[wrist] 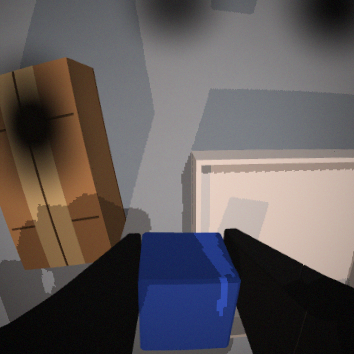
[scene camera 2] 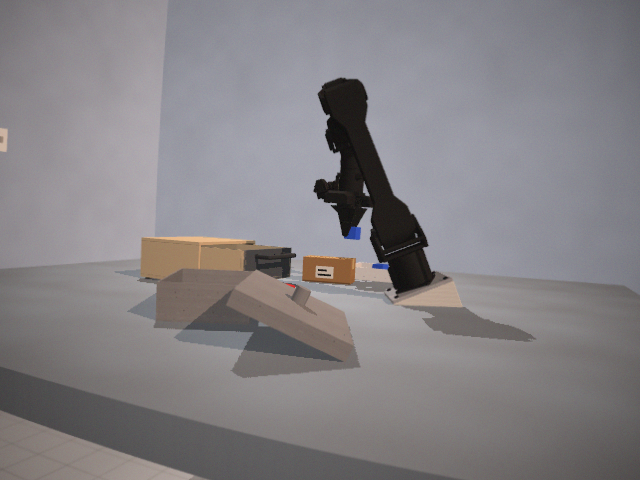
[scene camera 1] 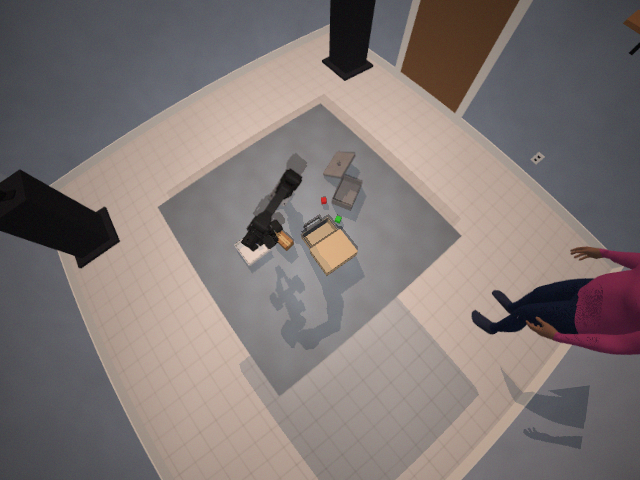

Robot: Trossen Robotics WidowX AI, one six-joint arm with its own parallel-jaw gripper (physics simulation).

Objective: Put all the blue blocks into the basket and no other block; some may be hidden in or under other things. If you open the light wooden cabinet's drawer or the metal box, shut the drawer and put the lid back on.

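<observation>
My gripper [scene camera 2: 351,232] [wrist: 182,242] is shut on a blue block [scene camera 2: 354,233] [wrist: 187,290] and holds it in the air beside the pale basket [scene camera 1: 251,258] [scene camera 2: 368,273] [wrist: 275,155]. Another blue block [scene camera 2: 380,266] shows at the basket's rim in scene camera 2. The light wooden cabinet [scene camera 1: 334,251] [scene camera 2: 170,257] has its dark-fronted drawer [scene camera 1: 321,231] [scene camera 2: 273,264] pulled out; the drawer looks empty from above. The metal box [scene camera 1: 342,204] [scene camera 2: 186,304] stands open. Its lid [scene camera 1: 336,167] [scene camera 2: 289,315] lies tilted beside it.
A red block [scene camera 1: 323,200] [scene camera 2: 290,285] lies between the metal box and the arm. A green block [scene camera 1: 338,219] lies near the drawer's corner. A brown cardboard box [scene camera 1: 284,240] [scene camera 2: 338,263] [wrist: 85,170] stands between basket and cabinet, close to the basket.
</observation>
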